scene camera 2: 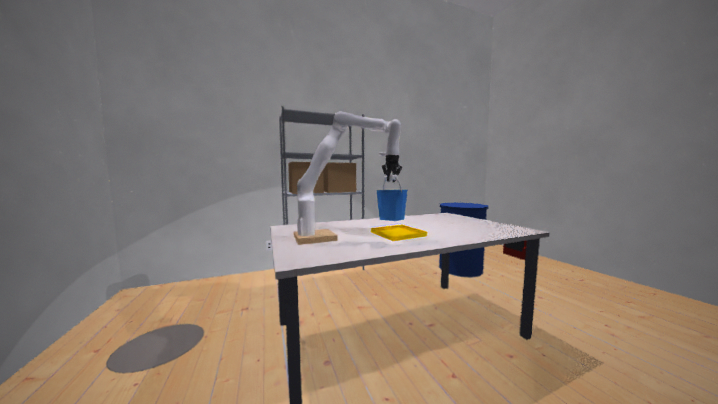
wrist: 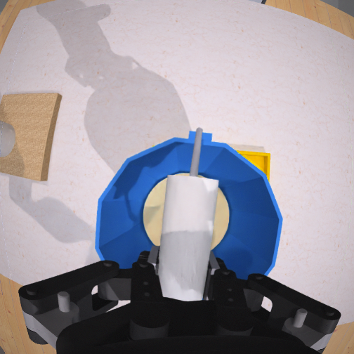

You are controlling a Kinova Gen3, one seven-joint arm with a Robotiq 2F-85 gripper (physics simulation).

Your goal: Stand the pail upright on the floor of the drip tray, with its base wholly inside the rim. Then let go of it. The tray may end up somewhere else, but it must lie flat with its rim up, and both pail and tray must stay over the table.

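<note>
The blue pail hangs upright in the air by its raised handle, above the yellow drip tray. My gripper is shut on the white grip of the pail's handle. The pale inner bottom of the pail shows behind the grip in the wrist view. The drip tray lies flat on the table with its rim up. In the scene view a gap shows between the pail's base and the tray. In the wrist view the pail hides most of the tray, and one corner shows at the upper right.
The table is pale. The arm stands on a wooden base block to the left of the tray. Behind the table stand a shelf rack with brown boxes and a blue drum.
</note>
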